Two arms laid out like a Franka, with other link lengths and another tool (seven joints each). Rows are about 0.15 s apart.
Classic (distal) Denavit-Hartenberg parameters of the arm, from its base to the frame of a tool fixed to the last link. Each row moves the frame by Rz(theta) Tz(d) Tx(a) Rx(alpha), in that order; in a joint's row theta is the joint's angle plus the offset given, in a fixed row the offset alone. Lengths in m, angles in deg.
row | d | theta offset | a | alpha
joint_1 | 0.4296 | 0 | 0 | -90
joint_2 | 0 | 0 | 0 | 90
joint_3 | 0.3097 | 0 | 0.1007 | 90
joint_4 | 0 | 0 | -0.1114 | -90
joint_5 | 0.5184 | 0 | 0 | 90
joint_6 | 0 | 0 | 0.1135 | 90
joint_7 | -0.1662 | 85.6 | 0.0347 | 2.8
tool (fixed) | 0.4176 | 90 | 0 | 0
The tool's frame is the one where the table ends.
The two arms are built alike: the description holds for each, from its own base.
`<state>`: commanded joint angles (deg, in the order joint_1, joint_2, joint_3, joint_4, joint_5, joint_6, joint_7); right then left.
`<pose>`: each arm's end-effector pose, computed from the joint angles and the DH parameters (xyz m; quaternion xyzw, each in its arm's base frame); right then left.
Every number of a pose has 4 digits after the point. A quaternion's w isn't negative.
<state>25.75 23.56 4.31 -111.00 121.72 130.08 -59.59 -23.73 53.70 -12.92 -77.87 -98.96 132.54 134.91</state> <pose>0.7394 0.5179 0.2331 0.0693 0.7503 0.6310 0.1846 0.7158 -0.6532 0.1736 0.4985 0.5804 -0.4450 0.4654</pose>
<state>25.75 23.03 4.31 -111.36 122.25 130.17 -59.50 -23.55 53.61 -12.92 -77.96 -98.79 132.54 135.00</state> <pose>0.7393 0.5169 0.2373 0.0734 0.7485 0.6324 0.1859 0.7173 -0.6509 0.1737 0.4995 0.5803 -0.4435 0.4659</pose>
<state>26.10 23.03 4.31 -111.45 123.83 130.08 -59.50 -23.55 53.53 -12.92 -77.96 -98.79 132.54 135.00</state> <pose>0.7375 0.5208 0.2379 0.0831 0.7435 0.6372 0.1848 0.7176 -0.6510 0.1749 0.4997 0.5799 -0.4433 0.4664</pose>
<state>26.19 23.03 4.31 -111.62 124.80 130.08 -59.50 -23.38 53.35 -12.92 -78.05 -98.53 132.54 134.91</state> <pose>0.7367 0.5210 0.2368 0.0906 0.7411 0.6392 0.1844 0.7193 -0.6490 0.1764 0.5006 0.5798 -0.4421 0.4666</pose>
